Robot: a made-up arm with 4 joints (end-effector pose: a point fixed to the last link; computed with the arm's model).
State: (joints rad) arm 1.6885 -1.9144 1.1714 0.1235
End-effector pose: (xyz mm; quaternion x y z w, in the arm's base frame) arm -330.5 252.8 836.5 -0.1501 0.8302 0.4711 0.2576
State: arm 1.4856 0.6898 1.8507 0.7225
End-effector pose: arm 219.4 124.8 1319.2 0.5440 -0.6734 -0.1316 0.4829
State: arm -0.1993 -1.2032 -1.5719 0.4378
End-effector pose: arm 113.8 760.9 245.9 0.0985 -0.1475 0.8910 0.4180
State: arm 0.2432 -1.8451 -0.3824 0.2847
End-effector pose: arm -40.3 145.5 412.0 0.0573 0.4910 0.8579 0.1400
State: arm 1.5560 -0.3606 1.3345 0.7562
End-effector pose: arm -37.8 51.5 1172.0 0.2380 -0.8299 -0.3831 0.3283
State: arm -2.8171 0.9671 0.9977 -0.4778
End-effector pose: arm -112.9 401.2 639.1 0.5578 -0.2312 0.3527 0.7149
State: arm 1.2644 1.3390 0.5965 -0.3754
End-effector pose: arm 128.1 404.2 522.0 0.3047 0.5223 -0.4932 0.6254
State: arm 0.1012 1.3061 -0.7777 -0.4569
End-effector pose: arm 33.4 235.5 1105.7 0.4012 -0.8143 0.3711 0.1955
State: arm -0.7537 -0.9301 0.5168 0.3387
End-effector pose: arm 163.5 -35.2 665.1 -0.6100 -0.1608 -0.7112 0.3101
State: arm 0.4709 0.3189 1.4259 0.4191
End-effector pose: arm 589.4 -69.1 753.3 0.2131 -0.3081 -0.6378 0.6729
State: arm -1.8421 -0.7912 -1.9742 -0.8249
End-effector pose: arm 153.7 627.7 -108.8 0.1643 0.4913 -0.0164 0.8552
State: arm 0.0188 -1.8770 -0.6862 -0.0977
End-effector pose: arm -7.1 194.6 208.4 -0.0844 0.4122 0.8578 0.2953
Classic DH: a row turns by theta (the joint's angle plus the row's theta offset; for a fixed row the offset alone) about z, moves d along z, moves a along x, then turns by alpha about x. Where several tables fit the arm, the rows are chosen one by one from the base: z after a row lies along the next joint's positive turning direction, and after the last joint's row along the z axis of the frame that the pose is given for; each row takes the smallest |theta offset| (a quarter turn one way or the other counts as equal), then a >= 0, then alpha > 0; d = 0 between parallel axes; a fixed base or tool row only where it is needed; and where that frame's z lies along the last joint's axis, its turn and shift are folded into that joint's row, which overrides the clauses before.
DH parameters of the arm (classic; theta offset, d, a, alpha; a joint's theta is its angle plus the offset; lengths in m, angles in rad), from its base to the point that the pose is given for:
base (fixed): -0.0499 0.6519 0.0877 1.2307
joint 1: -1.5541 -0.2326 -0.0431 -1.6178
joint 2: -0.6592 0.3626 -0.1897 2.053
joint 3: 0.9456 0.3585 -0.0792 -0.7297
joint 4: 1.3112 -0.2381 -0.2107 0.6183
tool (fixed): 2.7643 -0.2893 0 0

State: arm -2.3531 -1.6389 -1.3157 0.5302
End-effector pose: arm -64.5 681.2 732.7 0.8899 0.2294 0.2548 0.3010
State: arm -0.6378 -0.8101 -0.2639 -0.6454
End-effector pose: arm -23.0 458.6 408.1 0.2339 0.1175 0.8727 0.4121
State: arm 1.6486 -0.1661 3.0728 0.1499
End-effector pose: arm -504.3 539.8 1197.9 0.2504 -0.9291 0.2470 0.1146
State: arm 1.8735 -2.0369 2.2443 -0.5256
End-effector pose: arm -330.0 550.7 1043.7 -0.0298 0.9548 0.2437 0.1677
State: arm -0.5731 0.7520 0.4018 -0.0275
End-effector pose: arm 12.0 284.9 469.5 -0.1706 0.5500 -0.8174 0.0145
